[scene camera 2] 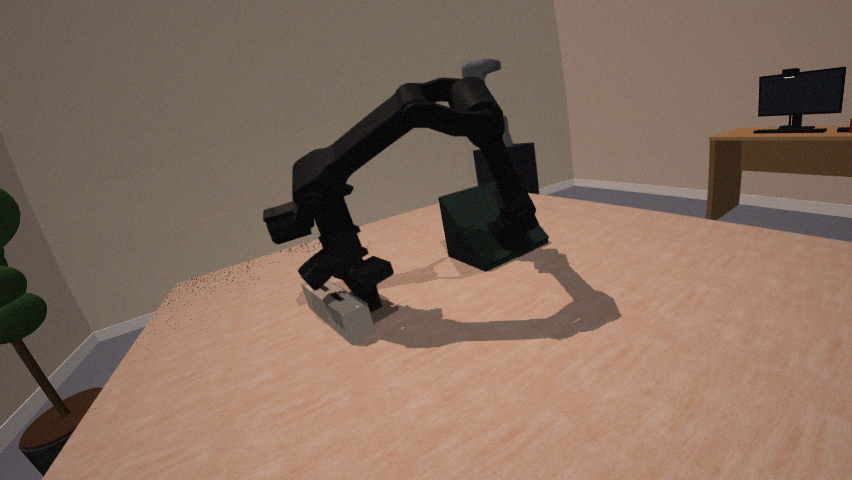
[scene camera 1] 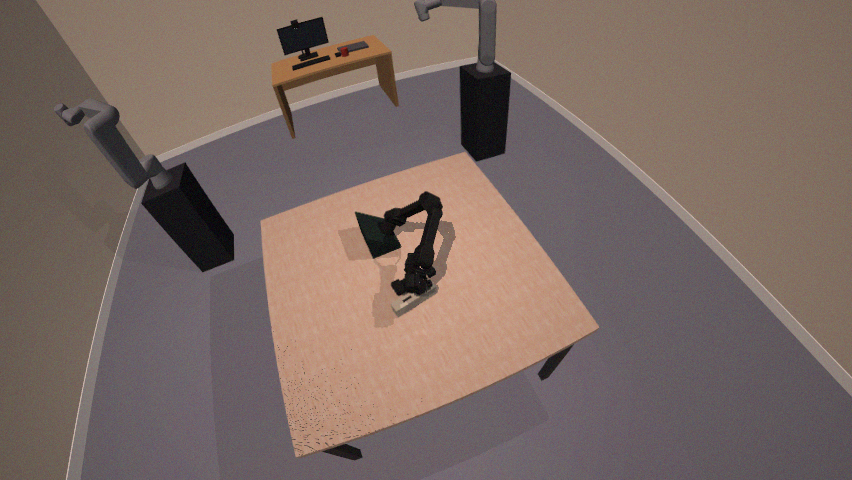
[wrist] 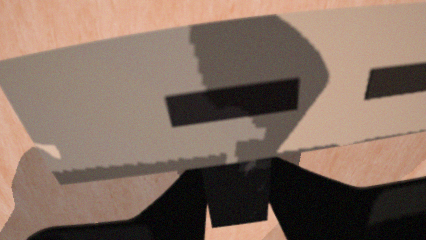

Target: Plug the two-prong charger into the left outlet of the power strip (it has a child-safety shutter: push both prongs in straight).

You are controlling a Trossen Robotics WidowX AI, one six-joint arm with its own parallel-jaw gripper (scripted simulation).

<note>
The pictures show: my gripper and a dark charger.
My gripper shows as well in the wrist view.
</note>
